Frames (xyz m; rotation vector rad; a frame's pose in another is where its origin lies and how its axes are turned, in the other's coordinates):
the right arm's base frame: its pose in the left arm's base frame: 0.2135 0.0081 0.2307 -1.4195 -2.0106 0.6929
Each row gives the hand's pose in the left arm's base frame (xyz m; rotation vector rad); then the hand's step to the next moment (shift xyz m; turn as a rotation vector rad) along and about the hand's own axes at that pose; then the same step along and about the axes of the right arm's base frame.
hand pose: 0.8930 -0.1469 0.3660 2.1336 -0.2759 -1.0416
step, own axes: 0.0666 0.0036 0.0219 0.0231 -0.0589 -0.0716
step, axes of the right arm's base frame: -0.0579 0.0360 0.0167 0.0440 0.0788 -0.0315
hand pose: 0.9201 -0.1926 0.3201 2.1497 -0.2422 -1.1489
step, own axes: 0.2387 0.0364 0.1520 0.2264 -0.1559 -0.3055
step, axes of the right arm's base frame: -0.2355 0.0896 0.1338 0.0366 0.3722 -0.1704
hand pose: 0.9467 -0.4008 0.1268 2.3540 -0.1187 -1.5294
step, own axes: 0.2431 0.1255 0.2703 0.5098 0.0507 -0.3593
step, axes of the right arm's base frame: -0.2365 0.0346 0.3013 -0.2796 0.5331 -0.1707
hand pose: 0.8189 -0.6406 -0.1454 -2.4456 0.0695 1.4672
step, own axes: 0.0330 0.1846 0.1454 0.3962 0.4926 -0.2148
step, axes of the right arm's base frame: -0.1101 -0.0406 0.2062 -0.5957 0.2873 0.0914
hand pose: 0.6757 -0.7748 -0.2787 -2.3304 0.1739 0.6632
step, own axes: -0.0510 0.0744 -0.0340 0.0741 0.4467 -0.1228
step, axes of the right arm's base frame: -0.0626 -0.0603 0.0417 -0.4210 0.0214 0.2059
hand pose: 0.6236 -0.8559 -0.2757 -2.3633 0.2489 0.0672
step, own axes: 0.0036 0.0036 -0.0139 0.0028 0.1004 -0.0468
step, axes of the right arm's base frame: -0.0116 -0.0072 -0.0057 -0.0989 -0.0185 0.0463
